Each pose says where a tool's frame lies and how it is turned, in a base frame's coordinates. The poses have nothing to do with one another.
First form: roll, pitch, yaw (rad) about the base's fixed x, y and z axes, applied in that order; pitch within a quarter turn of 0, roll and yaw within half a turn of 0; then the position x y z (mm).
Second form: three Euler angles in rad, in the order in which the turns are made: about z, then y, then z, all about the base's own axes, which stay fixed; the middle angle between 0 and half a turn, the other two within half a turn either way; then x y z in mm. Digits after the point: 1 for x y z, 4 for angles.
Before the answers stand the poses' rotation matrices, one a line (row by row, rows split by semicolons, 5 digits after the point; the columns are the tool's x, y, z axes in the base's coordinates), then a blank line. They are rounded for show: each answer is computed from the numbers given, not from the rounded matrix.
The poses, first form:
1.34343 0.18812 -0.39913 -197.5 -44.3 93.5
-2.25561 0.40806 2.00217 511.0 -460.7 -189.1
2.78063 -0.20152 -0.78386 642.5 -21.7 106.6
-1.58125 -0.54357 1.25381 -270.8 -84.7 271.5
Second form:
0.90514 0.25548 -0.33977; -0.38176 0.13689 -0.91407; -0.18701 0.95708 0.22144
-0.38379 0.70310 -0.59863; 0.83381 -0.01473 -0.55186; -0.39683 -0.71094 -0.58059
0.69386 -0.71058 -0.11673; -0.69173 -0.61265 -0.38233; 0.20016 0.34603 -0.91662
0.26678 0.17114 -0.94844; 0.81323 0.48814 0.31682; 0.51719 -0.85582 -0.00895

1.3778 1.3475 -1.9267 -197.5 -44.3 93.5
-1.0617 2.1903 -2.3968 511.0 -460.7 -189.1
2.0952 2.7304 -1.8671 642.5 -21.7 106.6
-2.1144 1.5797 2.8192 -270.8 -84.7 271.5

